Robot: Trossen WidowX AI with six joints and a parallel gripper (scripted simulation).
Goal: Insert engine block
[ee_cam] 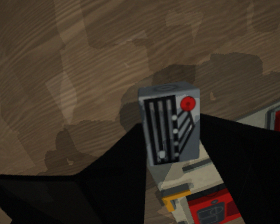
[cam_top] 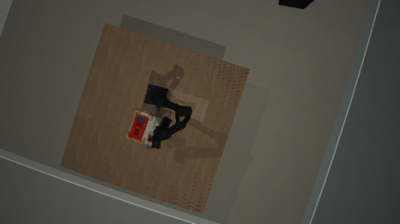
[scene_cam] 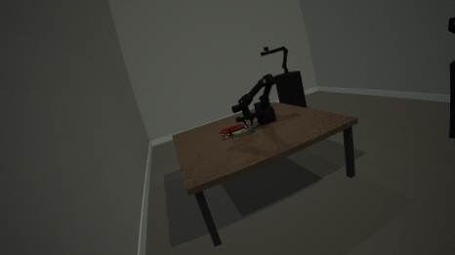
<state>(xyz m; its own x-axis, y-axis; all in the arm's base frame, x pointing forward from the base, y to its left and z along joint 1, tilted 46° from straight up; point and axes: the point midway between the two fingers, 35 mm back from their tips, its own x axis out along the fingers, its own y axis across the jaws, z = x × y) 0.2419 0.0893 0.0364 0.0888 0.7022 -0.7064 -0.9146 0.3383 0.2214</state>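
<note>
Right now the grey bracket is 130 mm ahead of my gripper tip, 110 mm to the right of it and 20 mm below it. Also, from my gripper tip: engine block 10 mm below.
</note>
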